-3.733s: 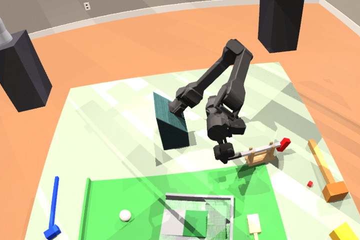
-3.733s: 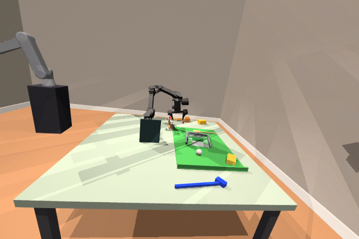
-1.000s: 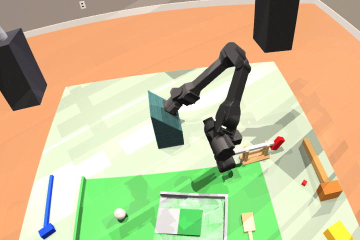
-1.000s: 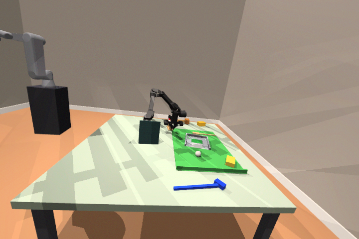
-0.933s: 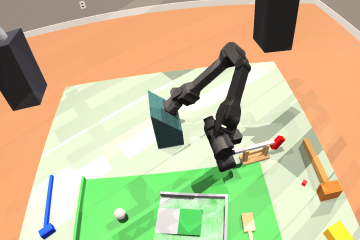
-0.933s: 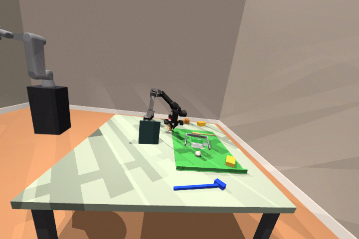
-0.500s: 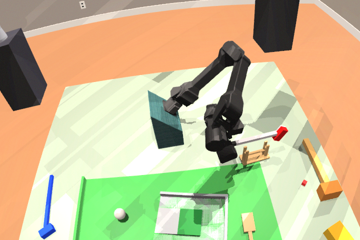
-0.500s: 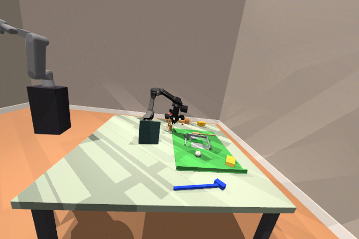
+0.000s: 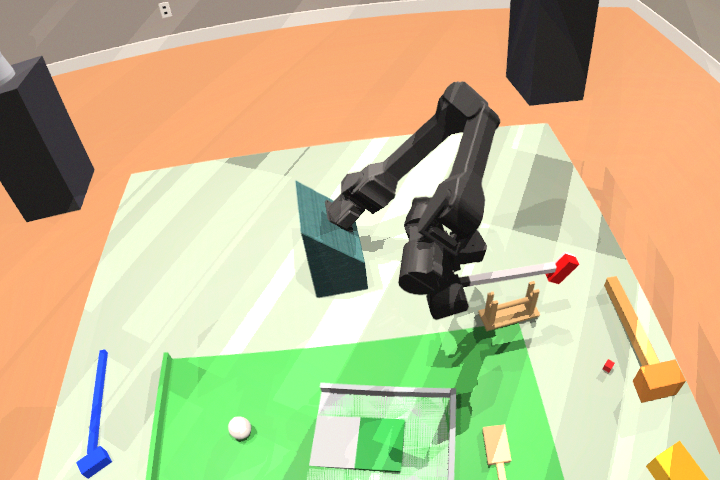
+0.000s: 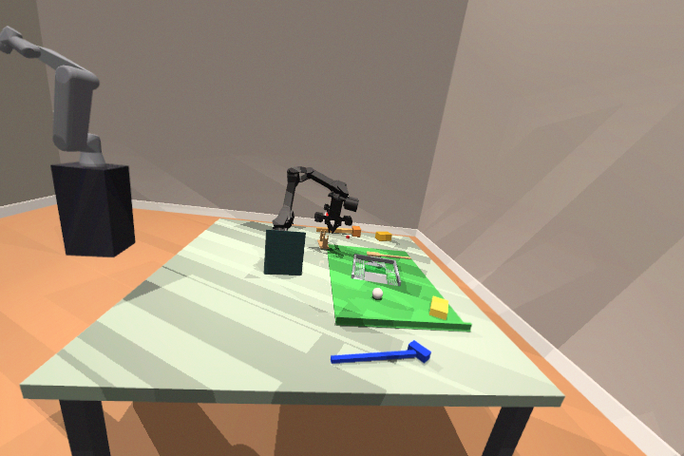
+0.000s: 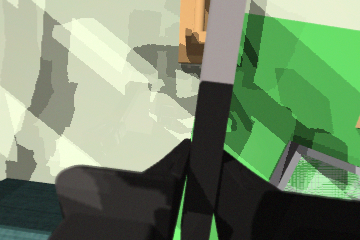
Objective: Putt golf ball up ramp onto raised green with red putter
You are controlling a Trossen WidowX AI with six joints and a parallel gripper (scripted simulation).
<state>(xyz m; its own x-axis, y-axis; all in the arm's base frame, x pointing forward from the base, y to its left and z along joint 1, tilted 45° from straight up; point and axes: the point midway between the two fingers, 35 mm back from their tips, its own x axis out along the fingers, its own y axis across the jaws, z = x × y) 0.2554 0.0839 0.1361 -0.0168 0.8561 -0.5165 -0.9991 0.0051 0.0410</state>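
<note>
The red putter is 11 cm to the left of my gripper tip and 2 cm above it. Also, from my gripper tip: wooden paddle 32 cm ahead, 2 cm to the left, 12 cm below; then green mat 22 cm ahead, 23 cm to the right, 12 cm below; then wooden rack 1 cm behind, 14 cm to the left, 9 cm below.
</note>
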